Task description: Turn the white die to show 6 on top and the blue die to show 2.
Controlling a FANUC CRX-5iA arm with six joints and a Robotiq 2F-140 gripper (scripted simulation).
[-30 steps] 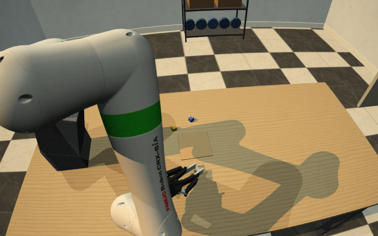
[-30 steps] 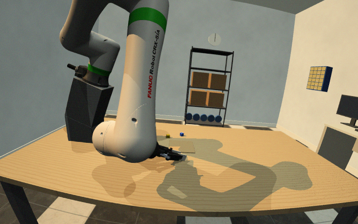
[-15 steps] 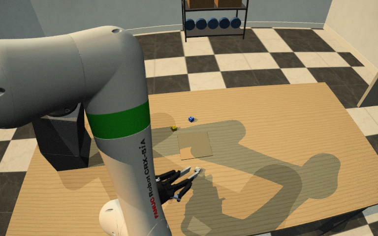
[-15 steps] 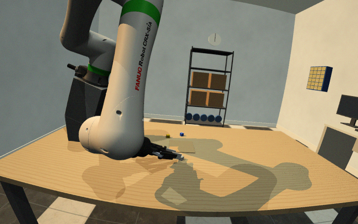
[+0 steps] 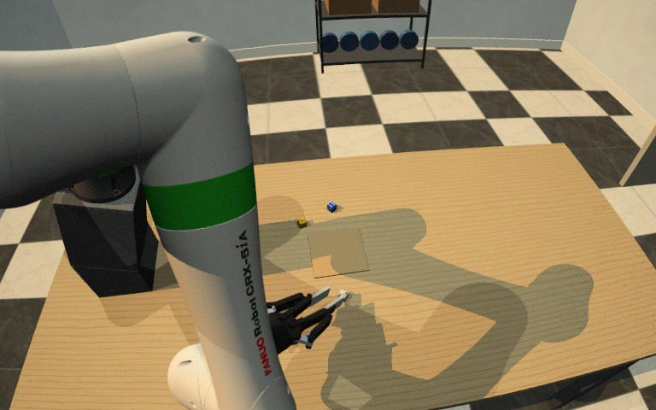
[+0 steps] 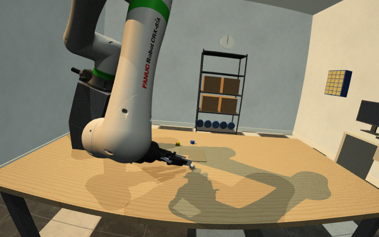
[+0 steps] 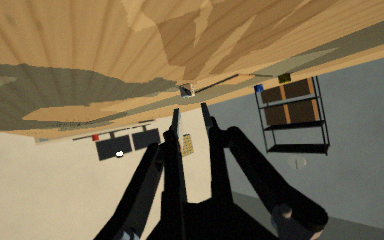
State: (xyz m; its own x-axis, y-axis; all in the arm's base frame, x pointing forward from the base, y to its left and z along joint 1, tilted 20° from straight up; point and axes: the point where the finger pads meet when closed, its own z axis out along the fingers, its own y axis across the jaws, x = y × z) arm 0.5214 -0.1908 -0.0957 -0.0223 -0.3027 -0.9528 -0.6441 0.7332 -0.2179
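Right now the white die is 6 cm below my hand, 4 cm to the left of it and 4 cm ahead of it. Round my hand: blue die: 33 cm to the left, 6 cm below, 5 cm ahead; tan mat: 18 cm to the left, 6 cm below, 5 cm ahead; yellow die: 28 cm to the left, 6 cm below, 4 cm behind.
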